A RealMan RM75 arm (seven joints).
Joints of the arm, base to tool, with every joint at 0 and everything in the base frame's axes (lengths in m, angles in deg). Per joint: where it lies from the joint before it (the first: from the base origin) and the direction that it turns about. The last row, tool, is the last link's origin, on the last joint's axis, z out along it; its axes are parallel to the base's.
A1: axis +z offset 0 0 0.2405
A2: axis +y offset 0 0 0
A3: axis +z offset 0 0 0.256
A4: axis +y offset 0 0 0
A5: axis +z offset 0 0 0.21
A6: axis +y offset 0 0 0
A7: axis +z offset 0 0 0.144
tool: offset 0 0 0
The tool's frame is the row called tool.
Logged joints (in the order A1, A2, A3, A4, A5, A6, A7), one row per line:
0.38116, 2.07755, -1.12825, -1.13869, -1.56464, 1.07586, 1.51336
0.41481, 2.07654, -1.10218, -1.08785, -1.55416, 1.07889, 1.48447
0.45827, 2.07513, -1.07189, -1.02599, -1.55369, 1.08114, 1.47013
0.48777, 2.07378, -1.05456, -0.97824, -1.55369, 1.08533, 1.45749
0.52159, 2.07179, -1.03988, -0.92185, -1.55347, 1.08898, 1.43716
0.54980, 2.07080, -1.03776, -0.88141, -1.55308, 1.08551, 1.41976
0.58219, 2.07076, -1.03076, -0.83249, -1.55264, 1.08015, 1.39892
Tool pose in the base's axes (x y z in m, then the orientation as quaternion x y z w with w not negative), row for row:
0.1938, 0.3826, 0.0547, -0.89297, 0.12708, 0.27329, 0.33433
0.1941, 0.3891, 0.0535, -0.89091, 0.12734, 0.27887, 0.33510
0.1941, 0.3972, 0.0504, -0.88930, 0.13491, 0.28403, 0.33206
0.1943, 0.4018, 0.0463, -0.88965, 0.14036, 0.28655, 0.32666
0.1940, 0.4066, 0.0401, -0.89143, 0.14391, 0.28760, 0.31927
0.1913, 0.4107, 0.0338, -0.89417, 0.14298, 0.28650, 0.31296
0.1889, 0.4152, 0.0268, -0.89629, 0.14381, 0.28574, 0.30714
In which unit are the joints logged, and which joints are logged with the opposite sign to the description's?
The joints are logged in radians. Opposite sign: A6.
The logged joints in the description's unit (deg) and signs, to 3 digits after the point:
21.839, 119.035, -64.644, -65.242, -89.647, -61.642, 86.709
23.767, 118.977, -63.150, -62.329, -89.047, -61.816, 85.054
26.257, 118.896, -61.415, -58.785, -89.020, -61.945, 84.232
27.947, 118.819, -60.422, -56.049, -89.020, -62.185, 83.508
29.885, 118.705, -59.581, -52.818, -89.007, -62.394, 82.343
31.501, 118.648, -59.459, -50.501, -88.985, -62.195, 81.346
33.357, 118.646, -59.058, -47.698, -88.960, -61.888, 80.152

